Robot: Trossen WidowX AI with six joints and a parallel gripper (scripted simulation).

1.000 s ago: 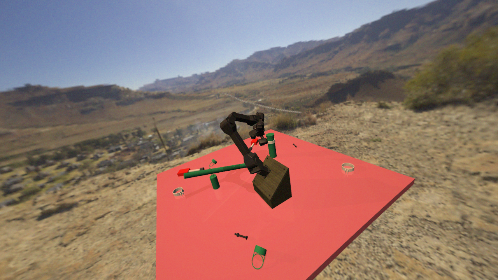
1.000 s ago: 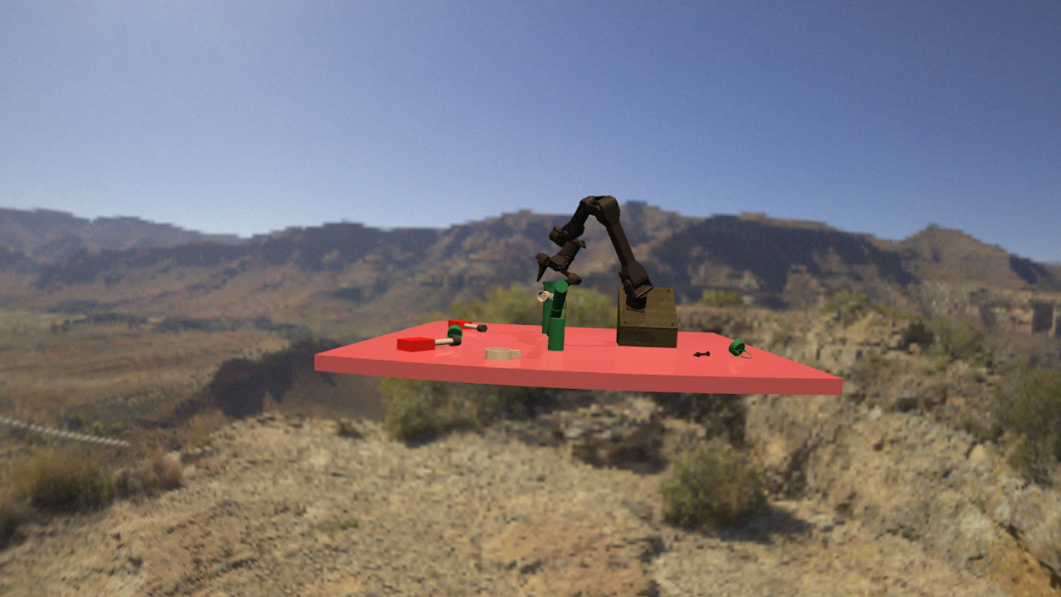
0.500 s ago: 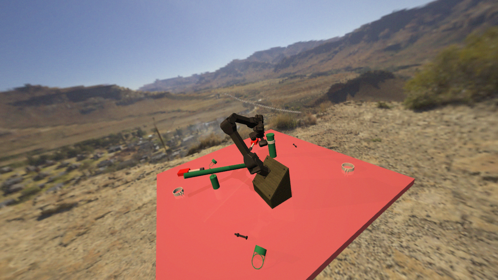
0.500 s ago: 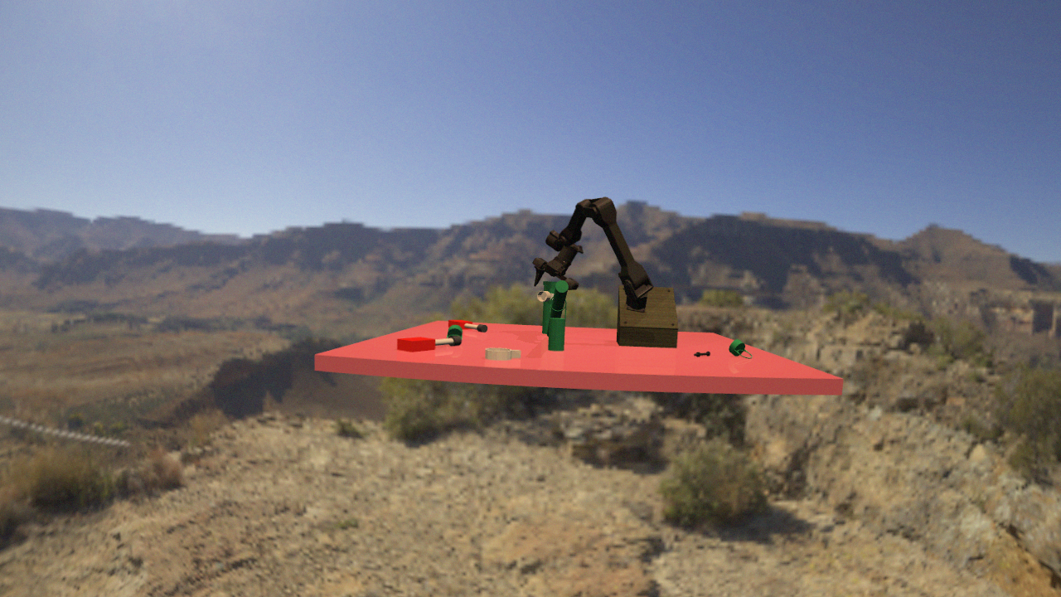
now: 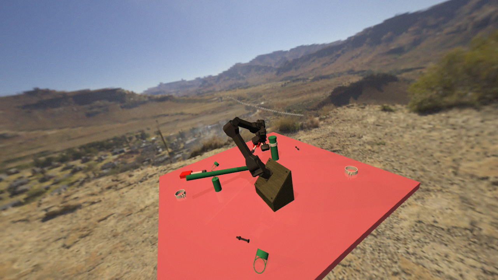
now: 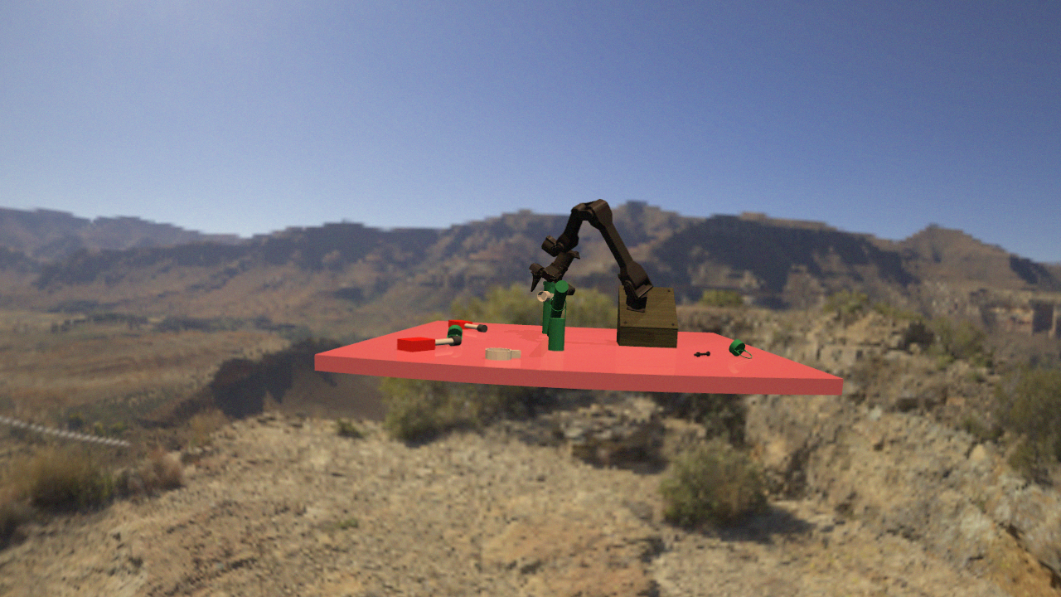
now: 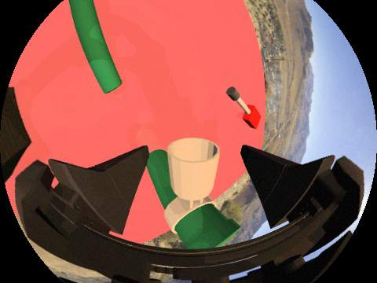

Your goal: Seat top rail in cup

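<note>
My gripper tip is 2 cm past the brace band, 5 cm to the left of it and 1 cm below it. Also, from my gripper tip: loop cap (14 cm behind, 43 cm to the left, 3 cm below).
</note>
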